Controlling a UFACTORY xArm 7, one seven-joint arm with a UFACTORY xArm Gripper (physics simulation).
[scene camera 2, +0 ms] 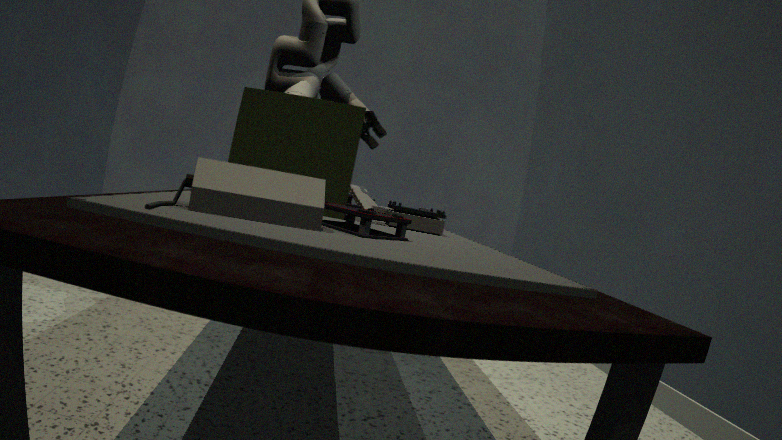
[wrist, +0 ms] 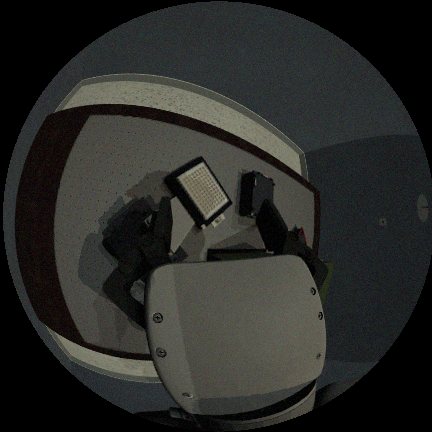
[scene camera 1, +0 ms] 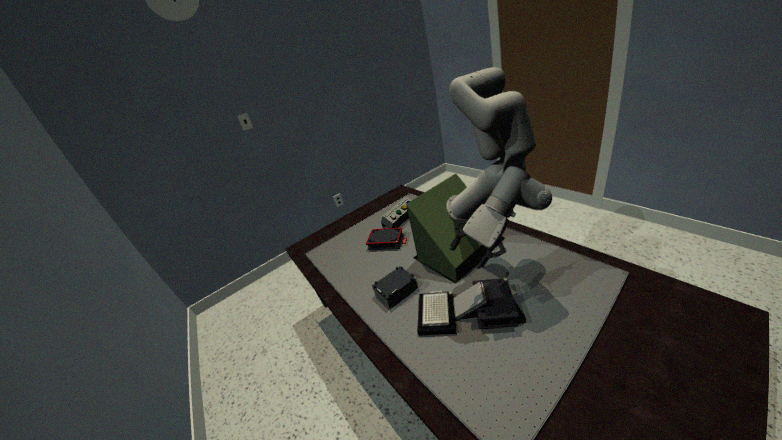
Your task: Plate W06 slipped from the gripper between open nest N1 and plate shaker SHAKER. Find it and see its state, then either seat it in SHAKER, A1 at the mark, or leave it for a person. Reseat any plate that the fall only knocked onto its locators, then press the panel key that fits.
Scene:
same spot on black shaker station: (wrist: 256, 186) = (scene camera 1: 395, 288)

